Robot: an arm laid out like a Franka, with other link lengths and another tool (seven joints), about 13 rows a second.
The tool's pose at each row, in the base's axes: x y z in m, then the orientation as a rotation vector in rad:
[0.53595 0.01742 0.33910 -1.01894 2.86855 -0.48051]
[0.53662 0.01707 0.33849 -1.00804 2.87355 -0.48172]
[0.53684 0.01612 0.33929 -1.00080 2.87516 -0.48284]
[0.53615 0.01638 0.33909 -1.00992 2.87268 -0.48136]
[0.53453 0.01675 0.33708 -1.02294 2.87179 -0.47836]
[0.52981 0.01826 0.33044 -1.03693 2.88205 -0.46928]
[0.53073 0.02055 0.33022 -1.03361 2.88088 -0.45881]
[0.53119 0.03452 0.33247 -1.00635 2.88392 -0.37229]
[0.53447 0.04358 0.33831 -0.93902 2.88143 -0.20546]
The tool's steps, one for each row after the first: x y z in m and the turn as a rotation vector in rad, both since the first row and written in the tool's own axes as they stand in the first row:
[-0.00033 -0.00047 0.00078 0.00003 0.00261 0.00743]
[0.00013 -0.00155 0.00031 0.00090 0.00299 0.01223]
[0.00049 -0.00088 0.00032 -0.00006 0.00210 0.00616]
[0.00143 0.00099 0.00187 -0.00300 0.00285 -0.00229]
[0.00385 0.00702 0.00702 -0.01390 0.01141 -0.01028]
[0.00170 0.00821 0.00676 -0.01880 0.00604 -0.00776]
[-0.00728 0.01747 0.00092 -0.06519 -0.02602 0.01374]
[-0.01521 0.02032 -0.00655 -0.15389 -0.09189 0.06396]

